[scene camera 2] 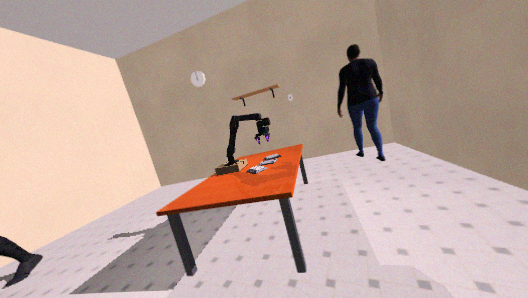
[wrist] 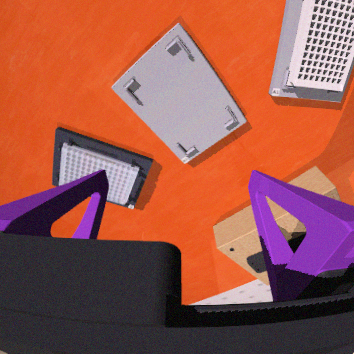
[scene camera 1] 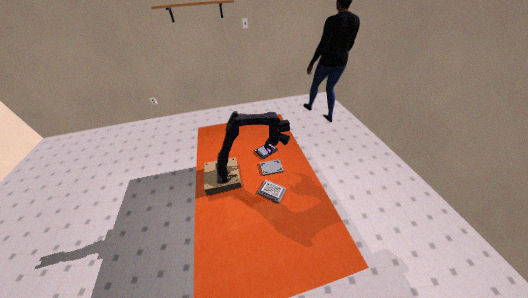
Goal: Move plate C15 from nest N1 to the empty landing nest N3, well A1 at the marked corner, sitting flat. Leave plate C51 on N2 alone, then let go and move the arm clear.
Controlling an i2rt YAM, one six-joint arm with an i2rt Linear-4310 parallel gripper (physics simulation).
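Note:
The empty grey nest [scene camera 1: 271, 167] [scene camera 2: 269, 162] [wrist: 180, 92] lies in the middle, with corner brackets and a small label at its lower corner in the wrist view. A white plate [scene camera 1: 263, 151] [wrist: 85, 161] sits in a dark nest [wrist: 100, 148] at the far end of the row. Another white plate [scene camera 1: 273, 189] [scene camera 2: 257, 169] [wrist: 327, 45] sits in a grey nest [wrist: 285, 62] with an A1 label. I cannot read which plate is C15 or C51. My gripper [scene camera 2: 263, 141] [wrist: 178, 177] is open and empty, above the table; its left finger partly covers the dark nest in the wrist view.
The wooden arm base [scene camera 1: 222, 187] [scene camera 2: 228, 169] [wrist: 240, 232] stands beside the nests on the orange table [scene camera 1: 240, 250] [scene camera 2: 225, 192]. A person [scene camera 1: 335, 45] [scene camera 2: 362, 85] stands beyond the table. A wall shelf [scene camera 1: 192, 4] [scene camera 2: 256, 92] hangs behind.

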